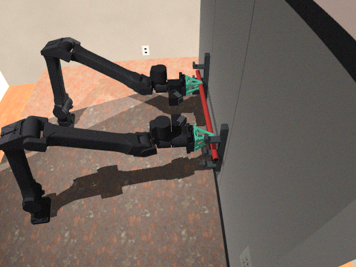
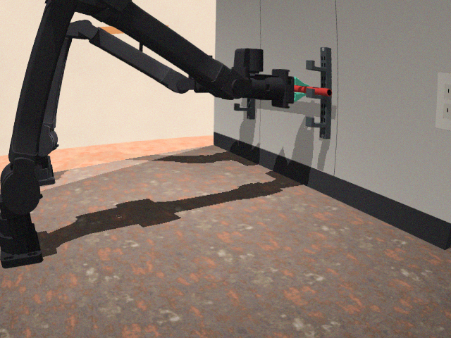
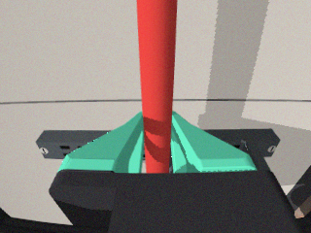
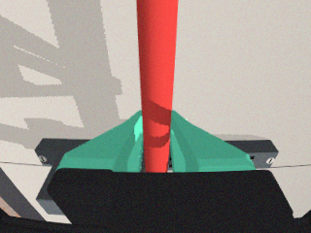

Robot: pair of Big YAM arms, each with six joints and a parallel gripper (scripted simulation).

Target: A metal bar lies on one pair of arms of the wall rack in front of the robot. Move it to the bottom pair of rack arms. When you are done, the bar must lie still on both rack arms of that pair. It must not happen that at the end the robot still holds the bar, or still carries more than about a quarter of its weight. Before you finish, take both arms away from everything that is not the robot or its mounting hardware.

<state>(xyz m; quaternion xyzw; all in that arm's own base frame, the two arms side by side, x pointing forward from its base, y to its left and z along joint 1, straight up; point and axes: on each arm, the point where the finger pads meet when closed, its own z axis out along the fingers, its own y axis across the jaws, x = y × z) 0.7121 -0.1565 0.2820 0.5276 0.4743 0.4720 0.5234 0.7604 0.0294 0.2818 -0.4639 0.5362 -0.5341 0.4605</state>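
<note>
My right gripper is now 150 mm to the right of the red metal bar and 10 mm past it. Also, from my right hand: grey wall: 180 mm ahead, 170 mm above, 110 mm to the left; then dark baseboard: 250 mm below, 100 mm to the left, 30 mm ahead.
Now: left hand 150 mm to the left of the red metal bar and 10 mm short of it. The rest, counted from my left hand: grey wall: 200 mm ahead, 190 mm to the right, 170 mm above; dark baseboard: 250 mm below, 190 mm to the right, 50 mm ahead.
</note>
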